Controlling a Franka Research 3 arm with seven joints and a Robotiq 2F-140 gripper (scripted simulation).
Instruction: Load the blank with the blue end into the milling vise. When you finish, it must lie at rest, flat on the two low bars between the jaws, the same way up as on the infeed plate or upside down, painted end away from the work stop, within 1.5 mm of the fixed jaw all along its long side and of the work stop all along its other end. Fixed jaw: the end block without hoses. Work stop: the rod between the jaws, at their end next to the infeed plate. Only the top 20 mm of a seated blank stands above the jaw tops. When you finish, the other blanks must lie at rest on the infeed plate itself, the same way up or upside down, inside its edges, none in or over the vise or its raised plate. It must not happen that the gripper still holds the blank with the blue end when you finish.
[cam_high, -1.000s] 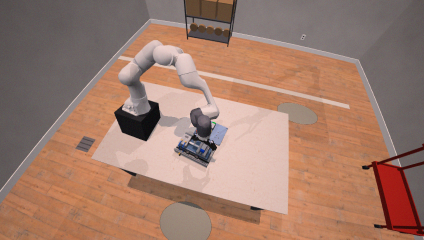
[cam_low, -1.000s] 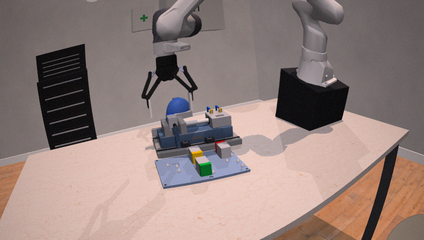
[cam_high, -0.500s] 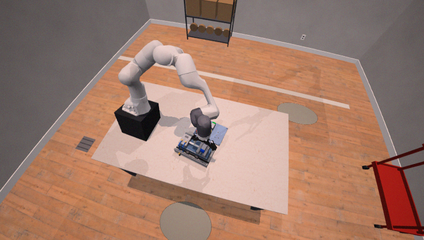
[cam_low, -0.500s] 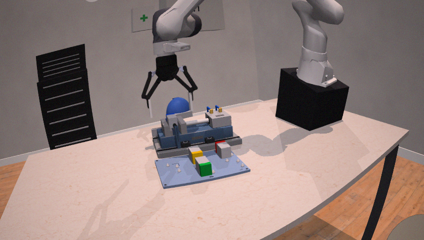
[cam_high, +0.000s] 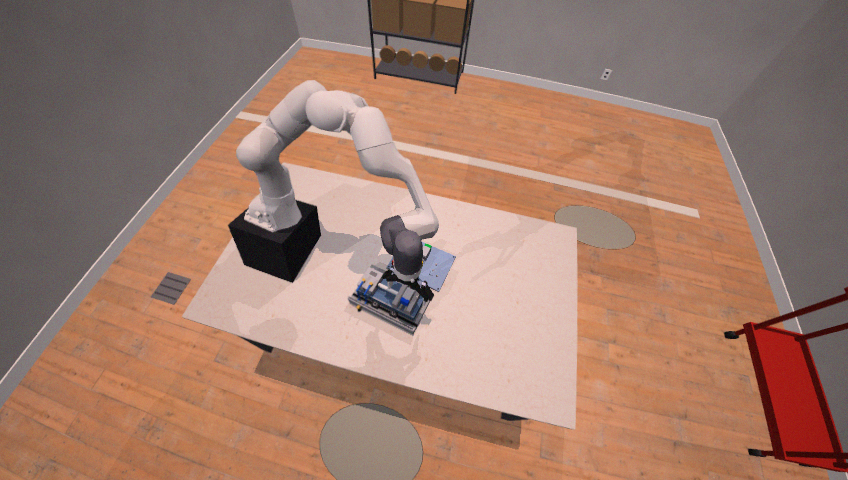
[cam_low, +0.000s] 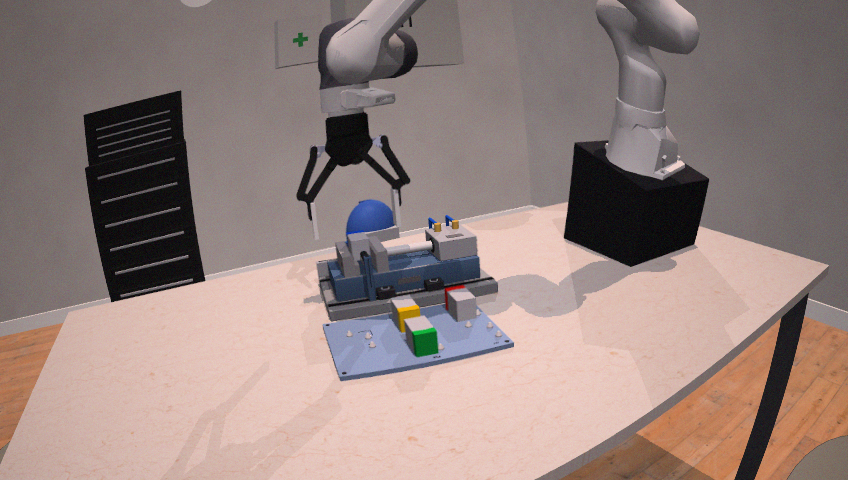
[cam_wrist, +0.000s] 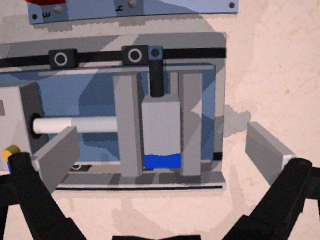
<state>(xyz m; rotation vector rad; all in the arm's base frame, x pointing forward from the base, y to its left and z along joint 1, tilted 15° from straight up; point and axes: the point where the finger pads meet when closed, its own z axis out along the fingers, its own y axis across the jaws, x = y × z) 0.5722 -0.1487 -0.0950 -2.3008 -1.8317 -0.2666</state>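
My gripper is now 4 cm above the blue-ended blank. Also, from my hand: moving jaw: 6 cm below, 3 cm behind, 1 cm to the left; then black work stop rod: 5 cm to the left, 4 cm below, 1 cm ahead; then fixed jaw: 6 cm below, 3 cm ahead, 1 cm to the right.
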